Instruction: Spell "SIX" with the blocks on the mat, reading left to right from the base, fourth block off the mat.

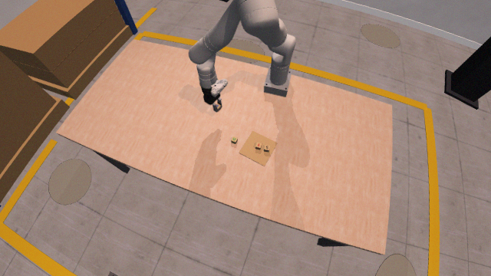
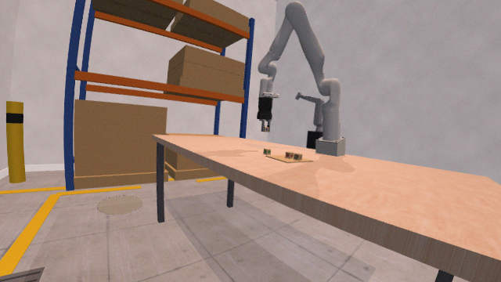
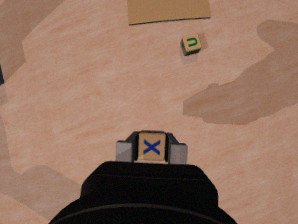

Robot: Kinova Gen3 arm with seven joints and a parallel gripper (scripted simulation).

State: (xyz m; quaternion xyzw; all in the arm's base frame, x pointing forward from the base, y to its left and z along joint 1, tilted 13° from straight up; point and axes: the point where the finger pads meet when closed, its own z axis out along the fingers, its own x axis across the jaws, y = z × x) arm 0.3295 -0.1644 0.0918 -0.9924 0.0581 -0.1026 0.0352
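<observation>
Now: the block 40 mm ahead of my hand, 250 mm to the left of it and 100 mm below it. Round my hand: tan mat 40 mm ahead, 250 mm to the left, 110 mm below.
</observation>
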